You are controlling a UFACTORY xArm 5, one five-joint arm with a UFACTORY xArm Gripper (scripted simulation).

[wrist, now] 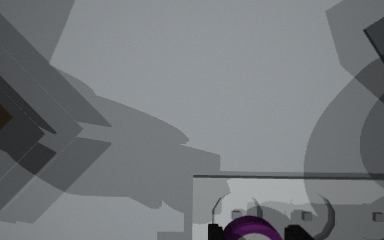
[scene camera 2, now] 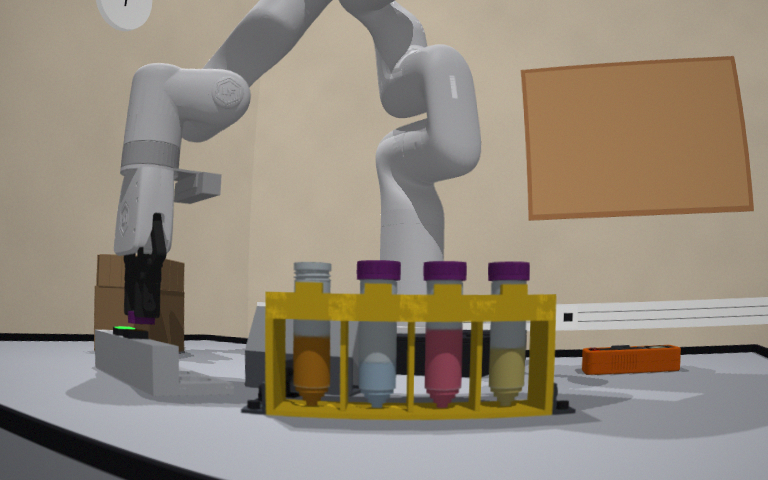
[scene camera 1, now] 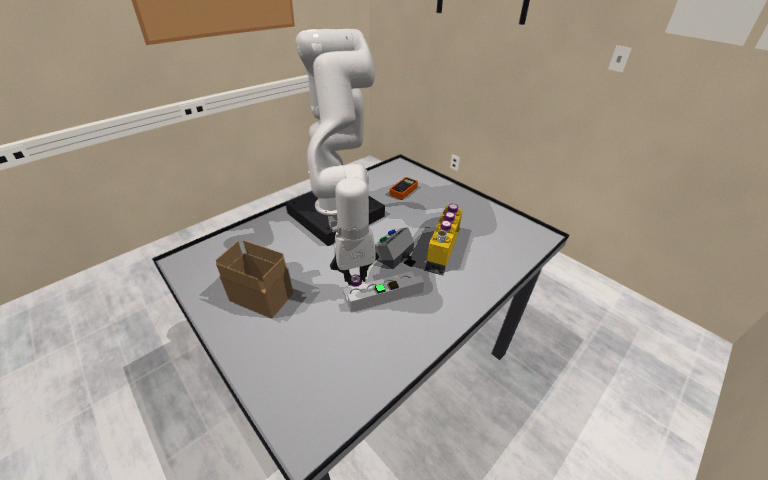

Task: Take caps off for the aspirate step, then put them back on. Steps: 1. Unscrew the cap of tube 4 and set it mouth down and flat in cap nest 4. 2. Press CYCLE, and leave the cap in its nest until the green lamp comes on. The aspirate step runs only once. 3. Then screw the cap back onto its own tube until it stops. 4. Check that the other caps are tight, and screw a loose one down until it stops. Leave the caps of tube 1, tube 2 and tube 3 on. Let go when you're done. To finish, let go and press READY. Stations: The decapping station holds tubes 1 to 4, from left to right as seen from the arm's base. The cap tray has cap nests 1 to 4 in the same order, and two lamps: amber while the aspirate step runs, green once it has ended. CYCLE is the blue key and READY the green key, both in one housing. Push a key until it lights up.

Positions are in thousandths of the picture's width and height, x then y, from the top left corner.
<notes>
I see my gripper (scene camera 2: 184, 659), an orange meter (scene camera 2: 803, 749), a cardboard box (scene camera 2: 143, 607) and a grey key housing (scene camera 1: 519, 514).
The cardboard box also shows in scene camera 1 (scene camera 1: 317, 584). My gripper also shows in scene camera 1 (scene camera 1: 463, 584). The wrist view does not show the orange meter: it is out of frame.
</notes>
